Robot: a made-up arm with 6 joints. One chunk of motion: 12 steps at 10 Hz.
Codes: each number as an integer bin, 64 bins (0 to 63) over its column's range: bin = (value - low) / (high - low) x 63, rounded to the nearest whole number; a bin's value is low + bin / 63 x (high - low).
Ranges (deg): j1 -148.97..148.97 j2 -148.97..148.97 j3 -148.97..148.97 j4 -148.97..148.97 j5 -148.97..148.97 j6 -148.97..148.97
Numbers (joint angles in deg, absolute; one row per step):
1: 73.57 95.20 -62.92 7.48 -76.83 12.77
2: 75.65 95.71 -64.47 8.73 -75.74 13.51
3: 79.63 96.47 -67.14 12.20 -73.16 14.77
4: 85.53 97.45 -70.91 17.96 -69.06 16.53
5: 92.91 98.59 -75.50 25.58 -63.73 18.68
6: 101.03 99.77 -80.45 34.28 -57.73 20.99
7: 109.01 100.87 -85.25 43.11 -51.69 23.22
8: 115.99 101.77 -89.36 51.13 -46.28 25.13
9: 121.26 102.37 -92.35 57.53 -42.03 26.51
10: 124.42 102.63 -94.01 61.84 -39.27 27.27
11: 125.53 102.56 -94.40 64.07 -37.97 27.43
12: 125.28 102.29 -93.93 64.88 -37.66 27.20
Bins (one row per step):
1: 47 52 18 33 15 34
2: 47 52 18 33 15 34
3: 48 52 17 34 16 35
4: 50 52 17 35 17 35
5: 51 52 16 37 18 35
6: 53 53 14 39 19 36
7: 55 53 13 41 21 36
8: 56 53 13 42 22 37
9: 57 53 12 44 23 37
10: 58 53 12 45 23 37
11: 58 53 12 45 23 37
12: 58 53 12 45 24 37

